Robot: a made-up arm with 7 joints.
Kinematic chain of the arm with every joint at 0, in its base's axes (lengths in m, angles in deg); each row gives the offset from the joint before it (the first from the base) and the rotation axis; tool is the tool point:
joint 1: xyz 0 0 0.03 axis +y
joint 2: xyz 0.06 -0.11 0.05 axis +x
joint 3: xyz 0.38 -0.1 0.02 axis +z
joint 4: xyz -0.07 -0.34 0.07 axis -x
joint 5: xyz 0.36 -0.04 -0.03 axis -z
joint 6: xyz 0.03 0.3 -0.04 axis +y
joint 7: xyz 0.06 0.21 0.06 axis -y
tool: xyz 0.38 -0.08 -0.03
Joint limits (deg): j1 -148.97..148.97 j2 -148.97..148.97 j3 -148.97..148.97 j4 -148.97..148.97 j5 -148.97..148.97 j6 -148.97..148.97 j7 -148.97..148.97
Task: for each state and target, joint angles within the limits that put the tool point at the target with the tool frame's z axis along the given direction. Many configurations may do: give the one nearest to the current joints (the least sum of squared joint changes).
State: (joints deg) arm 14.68 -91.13 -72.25 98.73 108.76 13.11 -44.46
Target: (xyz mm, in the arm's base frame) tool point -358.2 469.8 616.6 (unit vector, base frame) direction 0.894 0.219 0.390
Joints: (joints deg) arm -29.98 -72.06 -97.27 102.94 127.53 -1.38 -30.09
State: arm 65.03 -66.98 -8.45 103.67 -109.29 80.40 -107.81
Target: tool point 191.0 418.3 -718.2 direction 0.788 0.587 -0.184
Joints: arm 94.63 -84.67 -3.36 126.03 -148.17 82.88 -108.18
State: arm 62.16 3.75 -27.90 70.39 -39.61 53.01 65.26
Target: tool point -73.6 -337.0 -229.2 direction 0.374 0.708 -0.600
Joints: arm 76.27 -44.42 -61.38 72.03 -92.01 34.85 57.66
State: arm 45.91 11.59 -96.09 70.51 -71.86 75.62 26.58
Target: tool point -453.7 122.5 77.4 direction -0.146 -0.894 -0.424
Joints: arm 74.96 12.18 -148.97 86.06 -37.97 66.02 54.36
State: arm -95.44 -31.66 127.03 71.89 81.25 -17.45 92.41
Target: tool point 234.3 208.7 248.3 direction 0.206 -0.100 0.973
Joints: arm -121.01 -24.52 129.09 104.30 68.91 -20.92 99.17
